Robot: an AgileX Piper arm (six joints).
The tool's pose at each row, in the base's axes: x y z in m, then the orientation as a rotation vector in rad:
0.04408, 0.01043, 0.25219, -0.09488, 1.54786, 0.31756
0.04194, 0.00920, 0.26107, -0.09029, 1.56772, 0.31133
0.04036, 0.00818, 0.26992, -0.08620, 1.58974, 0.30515
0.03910, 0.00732, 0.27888, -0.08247, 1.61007, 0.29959
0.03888, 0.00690, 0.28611, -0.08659, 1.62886, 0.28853
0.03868, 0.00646, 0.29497, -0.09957, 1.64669, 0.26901
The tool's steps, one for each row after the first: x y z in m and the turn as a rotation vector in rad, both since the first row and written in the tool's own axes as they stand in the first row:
-0.00895, 0.00061, -0.00213, 0.00892, 0.01865, 0.00103
-0.01784, 0.00127, -0.00367, 0.01767, 0.03953, 0.00204
-0.02682, 0.00202, -0.00485, 0.02557, 0.05884, 0.00306
-0.03403, 0.00268, -0.00496, 0.03179, 0.07765, -0.00442
-0.04286, 0.00354, -0.00502, 0.03759, 0.09667, -0.02277

